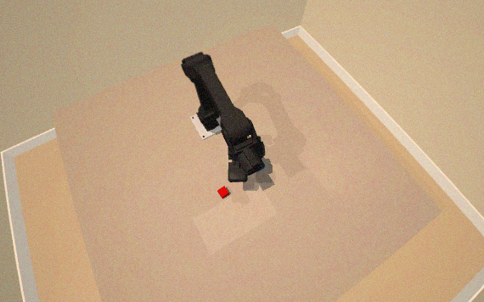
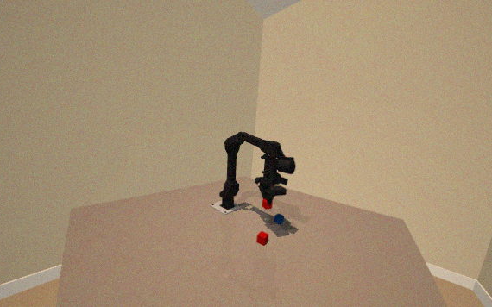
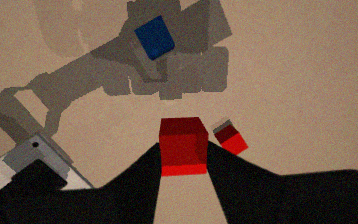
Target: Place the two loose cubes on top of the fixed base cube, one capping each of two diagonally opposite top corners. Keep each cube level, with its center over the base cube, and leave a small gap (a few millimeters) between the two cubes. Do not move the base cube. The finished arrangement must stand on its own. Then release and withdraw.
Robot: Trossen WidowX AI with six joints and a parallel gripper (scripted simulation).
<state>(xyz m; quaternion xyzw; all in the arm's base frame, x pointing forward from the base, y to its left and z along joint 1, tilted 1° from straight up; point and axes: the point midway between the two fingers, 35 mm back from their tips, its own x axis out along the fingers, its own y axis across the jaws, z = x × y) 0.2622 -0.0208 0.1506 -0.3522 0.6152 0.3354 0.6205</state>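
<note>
Right now the blue base cube is 10 cm below my gripper tip, 9 cm to the left of it and 3 cm ahead of it.
</note>
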